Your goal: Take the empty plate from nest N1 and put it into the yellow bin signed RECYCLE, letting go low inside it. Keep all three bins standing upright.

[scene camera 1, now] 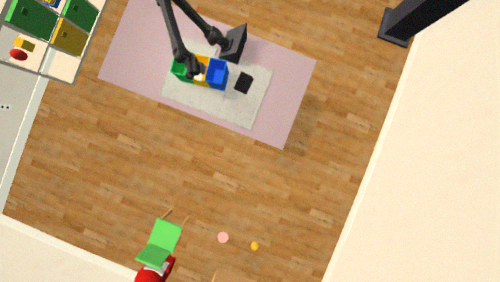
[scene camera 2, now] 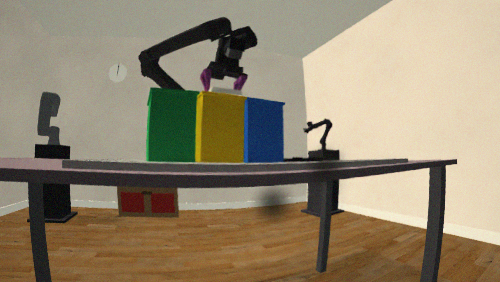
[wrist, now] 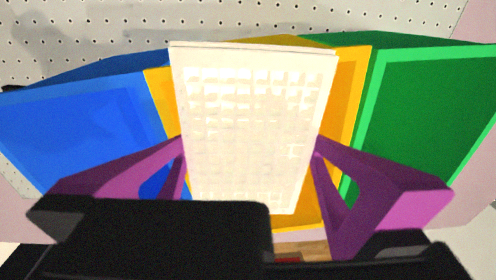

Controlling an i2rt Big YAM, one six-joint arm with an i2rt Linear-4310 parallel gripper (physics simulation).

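Places are measured from the arm's base along level axes (x ahead, y left, z up), in metres.
Where they show: gripper, fingertip midpoint: (scene camera 2: 221, 98) (wrist: 248, 139); arm's base, origin of the base link: (scene camera 1: 227, 46).
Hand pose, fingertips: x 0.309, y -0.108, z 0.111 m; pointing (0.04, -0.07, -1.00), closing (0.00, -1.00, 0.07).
Observation:
Things, the pixels of their top centre, and the offset from my fingertips. Level surfaces: height alone.
- white plate, middle of its top: (wrist: 249, 157) (scene camera 2: 221, 93) 0.003 m back, 0.000 m left, 0.016 m up
- yellow bin, middle of its top: (wrist: 267, 175) (scene camera 2: 213, 100) (scene camera 1: 198, 66) 0.035 m back, 0.015 m right, 0.001 m up
- green bin, middle of its top: (wrist: 416, 156) (scene camera 2: 170, 98) (scene camera 1: 181, 62) 0.026 m back, 0.148 m right, 0.001 m down
- blue bin, middle of its top: (wrist: 110, 190) (scene camera 2: 252, 105) (scene camera 1: 215, 70) 0.047 m back, 0.117 m left, 0.001 m down
- pale perforated board, its level: 0.181 m down
- pinkish table, its level: 0.194 m down
- black flat item, middle of its top: (scene camera 2: 297, 157) (scene camera 1: 243, 82) 0.085 m back, 0.320 m left, 0.166 m down
A white plate (wrist: 255, 125) (scene camera 2: 226, 91) with a grid of wells is held roughly level between the purple fingers of my gripper (wrist: 248, 139) (scene camera 2: 223, 88), which is shut on its two long sides. The plate is over the mouth of the yellow bin (wrist: 346, 95) (scene camera 2: 221, 127) (scene camera 1: 202, 59), about at rim height; its lower edge is partly hidden in the scene camera 2 view. The green bin (wrist: 430, 115) (scene camera 2: 172, 125) (scene camera 1: 179, 69) and the blue bin (wrist: 75, 130) (scene camera 2: 264, 130) (scene camera 1: 217, 75) stand upright on either side of the upright yellow bin. The RECYCLE sign and nest N1 cannot be made out.
The bins stand close together on a pale perforated board (scene camera 1: 240, 112) (wrist: 200, 15) on the pinkish table (scene camera 1: 295, 100). A black flat item (scene camera 1: 244, 82) lies on the board beside the blue bin. The arm's black base (scene camera 1: 235, 44) is behind the bins.

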